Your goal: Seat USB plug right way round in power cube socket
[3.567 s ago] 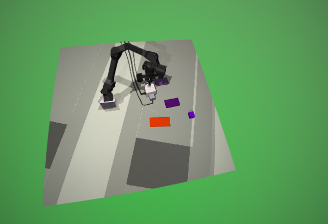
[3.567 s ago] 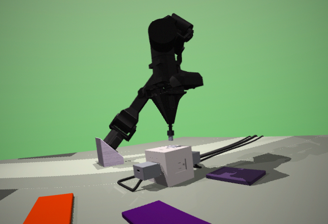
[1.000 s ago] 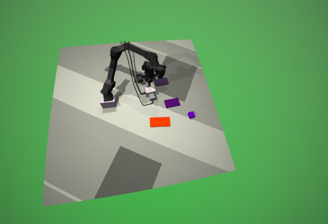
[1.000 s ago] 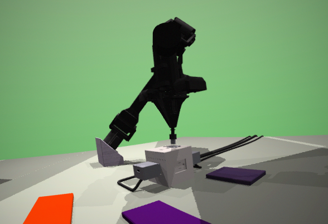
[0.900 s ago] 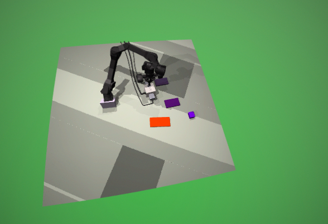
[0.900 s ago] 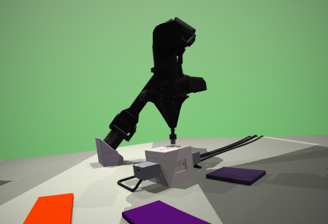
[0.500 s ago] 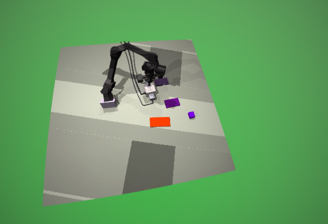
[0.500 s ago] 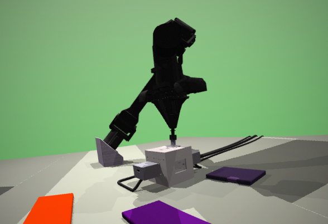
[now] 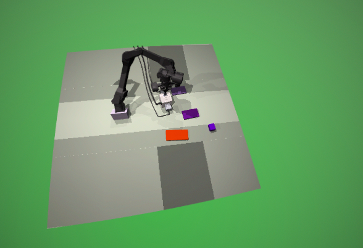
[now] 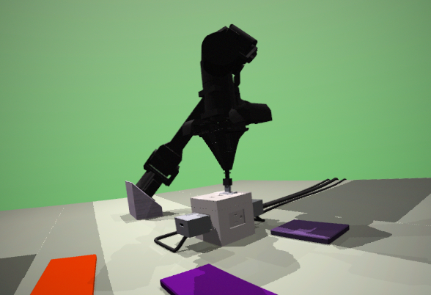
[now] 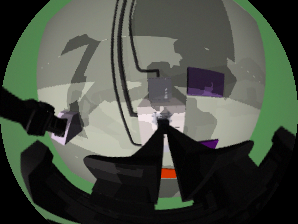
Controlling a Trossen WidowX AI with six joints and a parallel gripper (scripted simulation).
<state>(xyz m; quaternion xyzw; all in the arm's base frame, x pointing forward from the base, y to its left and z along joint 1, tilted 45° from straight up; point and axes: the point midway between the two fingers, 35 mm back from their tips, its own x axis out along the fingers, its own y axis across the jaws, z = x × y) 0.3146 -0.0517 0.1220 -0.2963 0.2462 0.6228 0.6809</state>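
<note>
Right now the USB plug is 20 mm below my gripper tip. The rest, counted from my gripper tip: orange slab: 20 mm ahead, 290 mm to the right, 110 mm below; then USB socket: 50 mm below; then purple block: 270 mm ahead, 300 mm to the right, 100 mm below.
</note>
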